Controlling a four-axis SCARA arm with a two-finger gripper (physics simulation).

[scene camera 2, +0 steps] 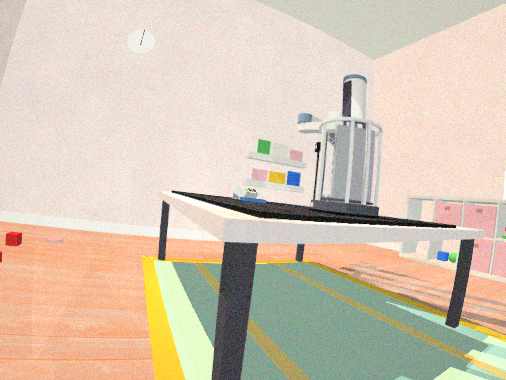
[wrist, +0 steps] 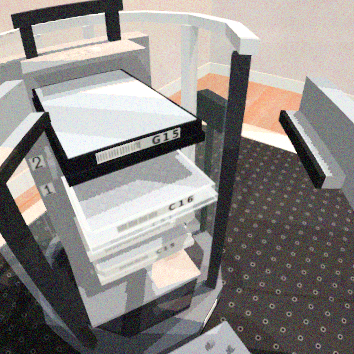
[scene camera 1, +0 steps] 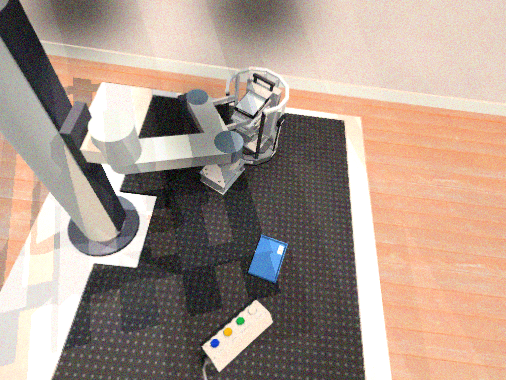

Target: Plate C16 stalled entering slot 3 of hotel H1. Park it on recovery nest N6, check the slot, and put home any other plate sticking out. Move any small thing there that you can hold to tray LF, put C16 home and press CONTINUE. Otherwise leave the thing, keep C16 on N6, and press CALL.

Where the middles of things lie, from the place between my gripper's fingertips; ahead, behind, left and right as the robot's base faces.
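Labels:
The grey slotted rack [scene camera 2: 347,178] is visible, 14 cm below my hand, 10 cm to the left of it and 5 cm ahead of it. Blue pad [scene camera 1: 266,263]: well below my hand, far to the right of it and a fair way ahead of it.

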